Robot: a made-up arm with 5 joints. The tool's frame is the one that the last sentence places.
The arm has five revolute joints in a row. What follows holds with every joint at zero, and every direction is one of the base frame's.
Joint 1 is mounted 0.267 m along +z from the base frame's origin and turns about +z.
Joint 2 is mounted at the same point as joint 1 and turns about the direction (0, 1, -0.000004).
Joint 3 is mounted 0.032 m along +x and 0.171 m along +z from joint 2 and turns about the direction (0, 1, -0.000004).
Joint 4 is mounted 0.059 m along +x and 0.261 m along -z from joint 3 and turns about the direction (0, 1, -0.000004).
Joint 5 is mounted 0.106 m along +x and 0.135 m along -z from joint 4 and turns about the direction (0, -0.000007, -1).
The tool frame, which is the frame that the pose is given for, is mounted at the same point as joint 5; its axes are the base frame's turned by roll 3.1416, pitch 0 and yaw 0 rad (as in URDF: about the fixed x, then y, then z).
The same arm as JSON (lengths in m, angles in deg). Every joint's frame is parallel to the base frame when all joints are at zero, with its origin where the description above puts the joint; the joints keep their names.
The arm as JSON. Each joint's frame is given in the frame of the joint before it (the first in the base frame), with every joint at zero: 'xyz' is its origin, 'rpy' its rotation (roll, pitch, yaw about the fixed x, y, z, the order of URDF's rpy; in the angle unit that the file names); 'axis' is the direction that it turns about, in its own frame. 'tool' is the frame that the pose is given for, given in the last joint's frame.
{"units": {"length": "m", "angle": "deg"}, "joints": [{"name": "joint 1", "type": "revolute", "origin": {"xyz": [0.0, 0.0, 0.267], "rpy": [0.0, 0.0, 0.0]}, "axis": "+z"}, {"name": "joint 2", "type": "revolute", "origin": {"xyz": [0.0, 0.0, 0.0], "rpy": [0.0, 0.0, 0.0]}, "axis": "+y"}, {"name": "joint 3", "type": "revolute", "origin": {"xyz": [0.032, 0.0, 0.171], "rpy": [0.0, 0.0, 0.0]}, "axis": "+y"}, {"name": "joint 4", "type": "revolute", "origin": {"xyz": [0.059, 0.0, -0.261], "rpy": [0.0, 0.0, 0.0]}, "axis": "+y"}, {"name": "joint 5", "type": "revolute", "origin": {"xyz": [0.106, 0.0, -0.135], "rpy": [0.0, 0.0, 0.0]}, "axis": "-z"}], "tool": {"origin": {"xyz": [0.0, 0.0, 0.0], "rpy": [-180.0, 0.0, 0.0]}}}
